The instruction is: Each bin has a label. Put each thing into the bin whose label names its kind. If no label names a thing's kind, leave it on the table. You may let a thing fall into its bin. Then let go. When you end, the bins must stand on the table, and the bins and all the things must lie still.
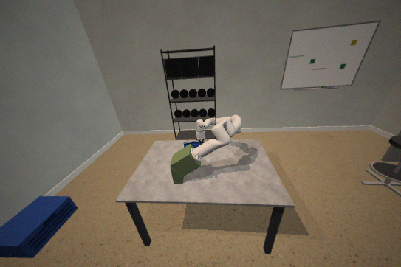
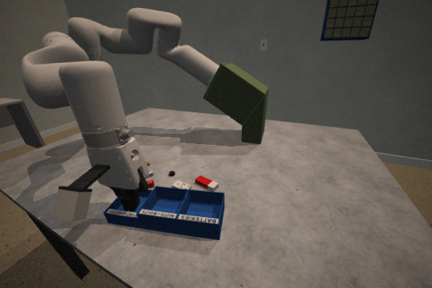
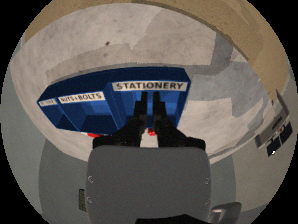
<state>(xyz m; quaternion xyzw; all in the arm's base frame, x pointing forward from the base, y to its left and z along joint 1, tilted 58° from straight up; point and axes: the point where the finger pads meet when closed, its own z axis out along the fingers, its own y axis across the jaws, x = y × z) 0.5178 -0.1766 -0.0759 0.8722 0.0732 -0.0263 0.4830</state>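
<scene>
Right now the blue bin is 20 mm behind my hand, 80 mm to the left of it and 10 mm below it. From my hand the other things lie so: white domino (110 mm behind, 70 mm to the left, 30 mm below); then red die (90 mm behind, 20 mm to the right, 30 mm below); then small silver piece (120 mm behind, 60 mm to the right, 30 mm below).
</scene>
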